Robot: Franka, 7 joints.
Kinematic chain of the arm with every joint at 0, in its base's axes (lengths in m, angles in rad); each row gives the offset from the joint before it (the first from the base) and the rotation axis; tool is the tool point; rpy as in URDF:
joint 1: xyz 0 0 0.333 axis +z
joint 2: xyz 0 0 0 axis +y
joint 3: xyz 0 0 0.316 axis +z
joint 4: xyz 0.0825 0 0 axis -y
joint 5: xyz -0.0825 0 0.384 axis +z
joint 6: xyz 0 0 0 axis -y
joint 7: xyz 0.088 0 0 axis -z
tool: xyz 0 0 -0.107 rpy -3.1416 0 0
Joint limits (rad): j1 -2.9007..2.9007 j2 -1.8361..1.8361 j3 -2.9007..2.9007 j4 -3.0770..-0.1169 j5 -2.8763..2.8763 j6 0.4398..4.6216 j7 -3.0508..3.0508
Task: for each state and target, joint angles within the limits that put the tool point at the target. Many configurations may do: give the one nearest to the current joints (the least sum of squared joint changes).
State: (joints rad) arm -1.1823 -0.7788 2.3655 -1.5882 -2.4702 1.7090 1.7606
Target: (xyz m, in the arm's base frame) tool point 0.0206 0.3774 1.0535
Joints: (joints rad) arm -0.9306 -0.0770 2.5234 -0.9107 -2.5929 1.4351 1.7606
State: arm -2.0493 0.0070 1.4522 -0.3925 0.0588 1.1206 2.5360
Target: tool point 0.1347 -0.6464 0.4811
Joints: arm -1.9727 0.8689 1.0282 -0.9491 -0.0613 1.0532 2.5360
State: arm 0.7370 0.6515 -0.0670 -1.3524 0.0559 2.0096 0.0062
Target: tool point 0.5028 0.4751 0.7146
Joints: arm 0.7806 0.3604 -0.0371 -1.0574 0.0603 2.1173 0.0062
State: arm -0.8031 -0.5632 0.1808 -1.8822 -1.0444 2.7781 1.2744
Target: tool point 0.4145 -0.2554 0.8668
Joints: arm -0.8333 -0.2578 0.1653 -1.6177 -1.0132 2.7676 1.2744
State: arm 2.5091 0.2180 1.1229 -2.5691 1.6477 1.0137 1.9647
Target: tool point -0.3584 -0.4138 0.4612
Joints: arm 2.7439 0.3612 1.1253 -2.1285 1.8360 1.3142 1.9647
